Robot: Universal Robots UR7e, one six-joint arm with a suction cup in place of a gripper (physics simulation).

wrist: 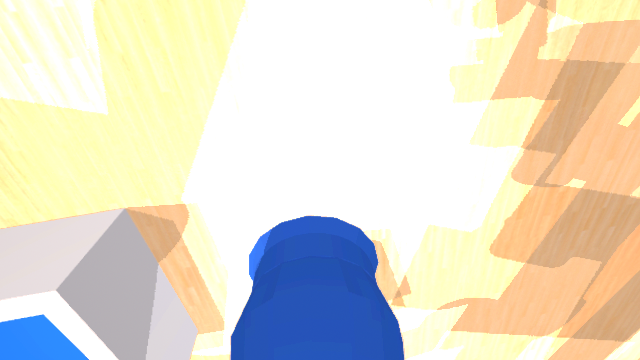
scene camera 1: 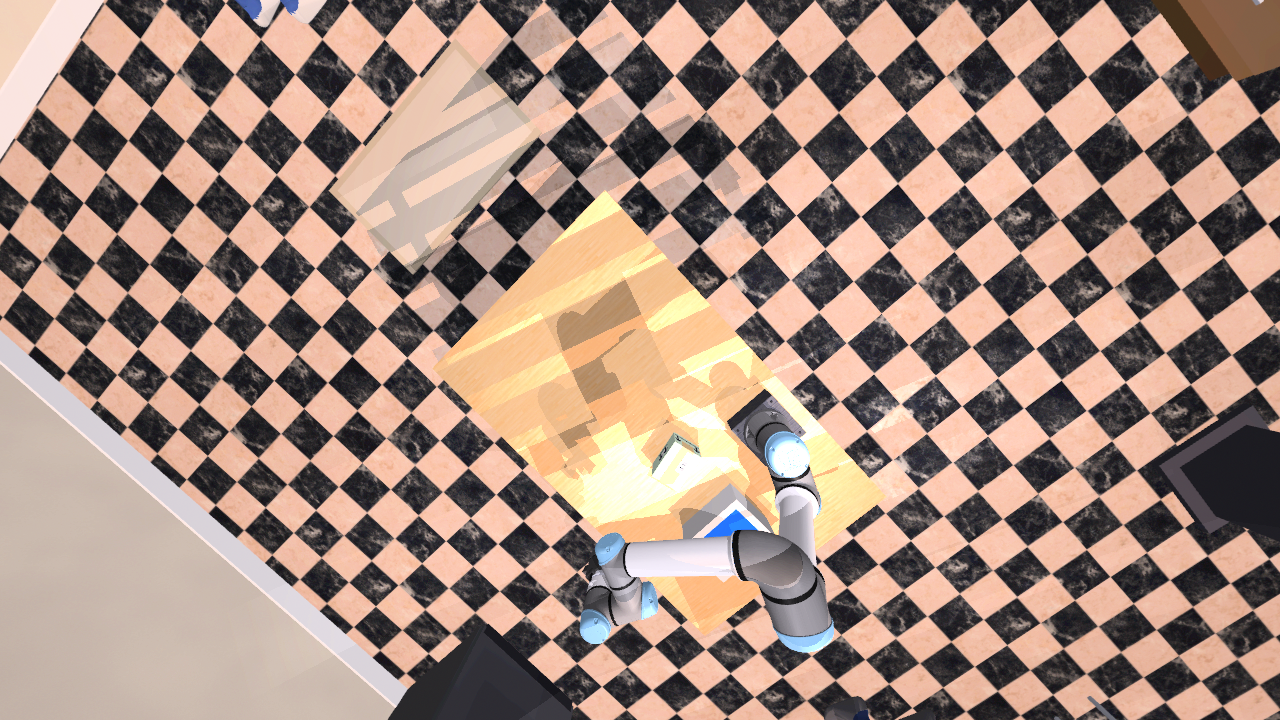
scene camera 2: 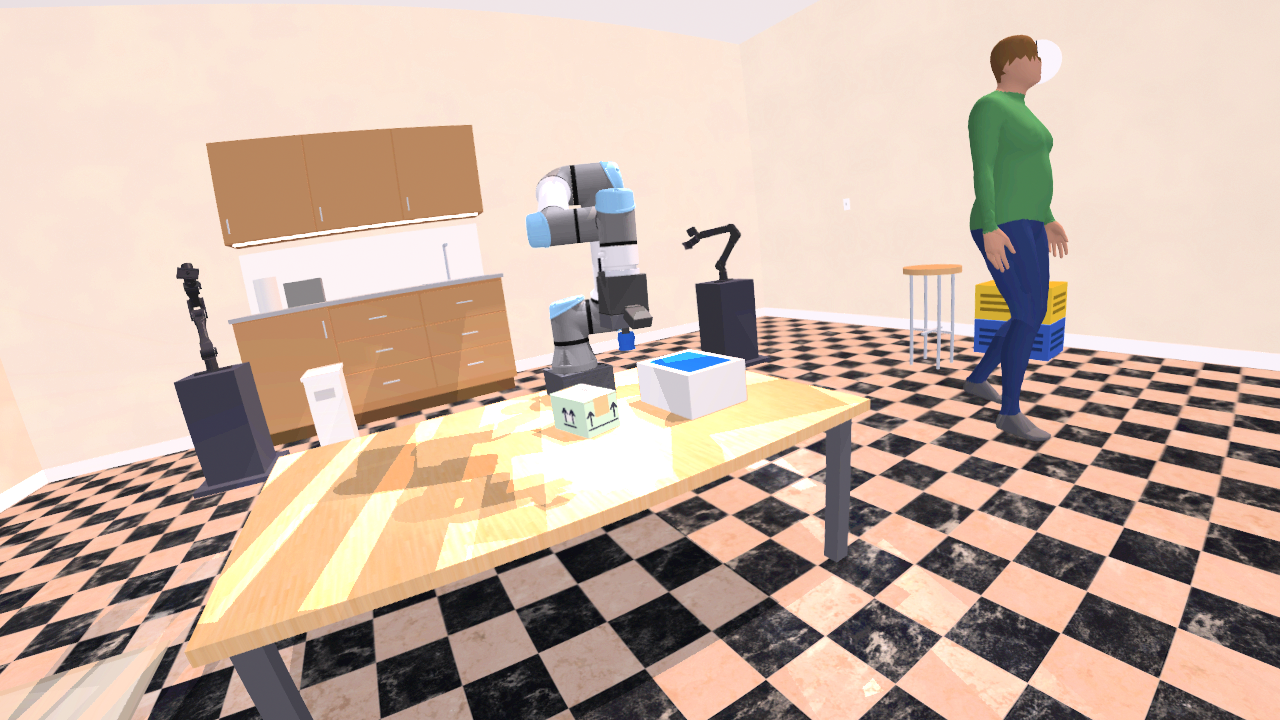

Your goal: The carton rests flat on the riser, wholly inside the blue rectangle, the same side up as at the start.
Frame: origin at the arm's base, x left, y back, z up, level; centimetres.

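Where they show: end effector, tool point: (wrist: pixel 313 268) (scene camera 2: pixel 627 348); arm's base, origin of the base link: (scene camera 1: pixel 766 430) (scene camera 2: pixel 575 367).
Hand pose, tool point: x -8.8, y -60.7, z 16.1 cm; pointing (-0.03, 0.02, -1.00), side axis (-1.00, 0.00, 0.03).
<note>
Things, the pixels of their top centre, and the offset from my tool point. Level surfaces: height alone.
- carton, middle of its top: (scene camera 2: pixel 582 392) (scene camera 1: pixel 676 466) dx -0.8, dy +29.4, dz -15.5 cm
- riser, middle of its top: (scene camera 2: pixel 688 361) (scene camera 1: pixel 729 541) dx +31.3, dy +26.3, dz -13.3 cm
- wooden table, its level: dz -25.3 cm
The carton (scene camera 1: pixel 677 458) (scene camera 2: pixel 583 411) is a small pale green and white box with dark up arrows on its sides. It stands upright on the table, beside and apart from the riser. In the wrist view the carton does not show; the cup may hide it. The riser (scene camera 1: pixel 713 509) (scene camera 2: pixel 666 391) (wrist: pixel 107 265) is a white block with the blue rectangle (scene camera 1: pixel 735 524) (scene camera 2: pixel 689 360) (wrist: pixel 35 337) on its top. The arm partly covers both in scene camera 1. My blue suction cup (scene camera 2: pixel 626 340) (wrist: pixel 313 240) hangs in the air, open, with nothing on it.
The wooden table (scene camera 1: pixel 510 331) (scene camera 2: pixel 295 555) (wrist: pixel 150 110) bears the arm's base (scene camera 1: pixel 750 420) (scene camera 2: pixel 572 379) near the carton and riser. Dark pedestals with small arms (scene camera 2: pixel 223 425) (scene camera 2: pixel 726 317) stand behind the table. A person in green (scene camera 2: pixel 1011 165) stands at the right.
</note>
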